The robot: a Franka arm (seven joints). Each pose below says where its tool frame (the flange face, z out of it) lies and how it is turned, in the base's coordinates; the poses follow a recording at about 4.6 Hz.
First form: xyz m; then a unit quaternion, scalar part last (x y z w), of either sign.
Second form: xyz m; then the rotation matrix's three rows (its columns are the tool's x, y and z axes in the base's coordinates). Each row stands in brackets. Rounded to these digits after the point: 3 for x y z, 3 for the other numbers.
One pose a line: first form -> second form
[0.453, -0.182, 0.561, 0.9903, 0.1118, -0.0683, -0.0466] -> [0.453, -0.182, 0.561], [[0.966, 0.215, -0.146], [0.228, -0.971, 0.077], [-0.125, -0.108, -0.986]]
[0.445, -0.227, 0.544, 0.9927, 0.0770, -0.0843, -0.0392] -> [0.445, -0.227, 0.544], [[0.974, 0.146, -0.173], [0.159, -0.985, 0.065], [-0.161, -0.091, -0.983]]
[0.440, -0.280, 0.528, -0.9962, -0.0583, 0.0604, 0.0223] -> [0.440, -0.280, 0.528], [[0.986, 0.113, -0.123], [0.119, -0.992, 0.037], [-0.118, -0.051, -0.992]]
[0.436, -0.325, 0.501, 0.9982, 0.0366, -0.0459, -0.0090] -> [0.436, -0.325, 0.501], [[0.993, 0.072, -0.092], [0.074, -0.997, 0.015], [-0.091, -0.021, -0.996]]
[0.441, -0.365, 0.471, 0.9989, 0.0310, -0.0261, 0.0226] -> [0.441, -0.365, 0.471], [[0.997, 0.063, -0.051], [0.061, -0.997, -0.047], [-0.054, 0.044, -0.998]]
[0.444, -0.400, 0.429, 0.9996, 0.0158, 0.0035, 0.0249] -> [0.444, -0.400, 0.429], [[0.999, 0.031, 0.008], [0.032, -0.998, -0.050], [0.006, 0.050, -0.999]]
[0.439, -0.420, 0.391, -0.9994, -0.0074, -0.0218, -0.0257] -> [0.439, -0.420, 0.391], [[0.999, 0.014, 0.044], [0.016, -0.999, -0.051], [0.043, 0.052, -0.998]]
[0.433, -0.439, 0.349, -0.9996, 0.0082, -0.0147, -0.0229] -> [0.433, -0.439, 0.349], [[0.999, -0.017, 0.029], [-0.016, -0.999, -0.046], [0.030, 0.046, -0.999]]
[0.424, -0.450, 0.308, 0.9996, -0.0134, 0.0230, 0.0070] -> [0.424, -0.450, 0.308], [[0.999, -0.027, 0.046], [-0.026, -1.000, -0.015], [0.046, 0.013, -0.999]]
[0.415, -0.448, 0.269, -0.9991, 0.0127, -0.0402, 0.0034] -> [0.415, -0.448, 0.269], [[0.996, -0.025, 0.080], [-0.026, -1.000, 0.006], [0.080, -0.008, -0.997]]
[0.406, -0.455, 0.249, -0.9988, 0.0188, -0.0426, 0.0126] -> [0.406, -0.455, 0.249], [[0.996, -0.036, 0.086], [-0.039, -0.999, 0.024], [0.085, -0.027, -0.996]]
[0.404, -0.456, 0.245, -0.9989, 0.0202, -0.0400, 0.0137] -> [0.404, -0.456, 0.245], [[0.996, -0.039, 0.080], [-0.041, -0.999, 0.026], [0.079, -0.029, -0.996]]
